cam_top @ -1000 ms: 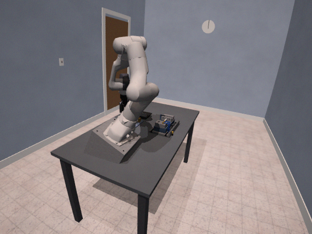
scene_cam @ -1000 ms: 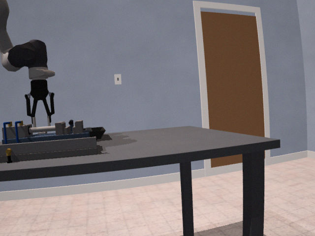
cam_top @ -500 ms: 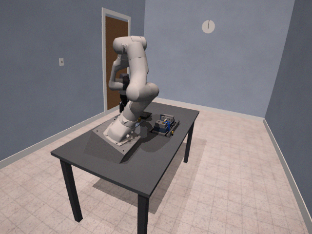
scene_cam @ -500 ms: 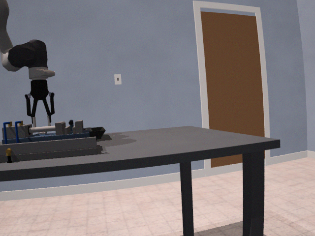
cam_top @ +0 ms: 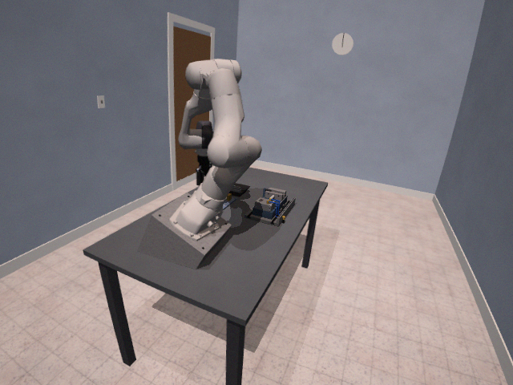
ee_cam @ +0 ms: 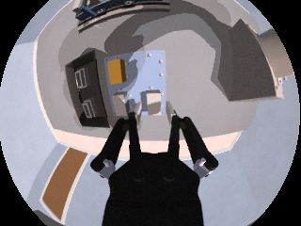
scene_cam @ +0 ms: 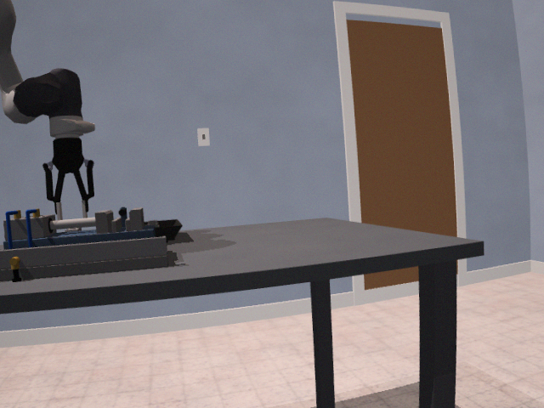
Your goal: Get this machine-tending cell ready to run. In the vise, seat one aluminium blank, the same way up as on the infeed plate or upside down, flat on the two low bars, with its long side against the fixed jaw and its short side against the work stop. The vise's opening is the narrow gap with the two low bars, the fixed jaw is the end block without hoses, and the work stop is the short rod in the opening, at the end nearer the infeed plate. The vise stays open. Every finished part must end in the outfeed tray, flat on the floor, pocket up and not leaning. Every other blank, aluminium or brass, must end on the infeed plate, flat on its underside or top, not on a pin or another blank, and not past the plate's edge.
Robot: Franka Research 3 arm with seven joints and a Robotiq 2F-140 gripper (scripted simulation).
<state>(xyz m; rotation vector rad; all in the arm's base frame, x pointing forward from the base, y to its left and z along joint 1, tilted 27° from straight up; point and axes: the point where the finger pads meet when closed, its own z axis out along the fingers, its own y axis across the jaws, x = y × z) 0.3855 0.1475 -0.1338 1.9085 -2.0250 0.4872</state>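
Right now my hand is 5 cm short of the blue infeed plate, 5 cm to the left of it and 8 cm above it. The rest, counted from my hand: work stop (14 cm ahead, 34 cm to the right, 1 cm above); vise (7 cm ahead, 38 cm to the right, 4 cm below); brass blank (8 cm ahead, 10 cm to the right, 6 cm below).
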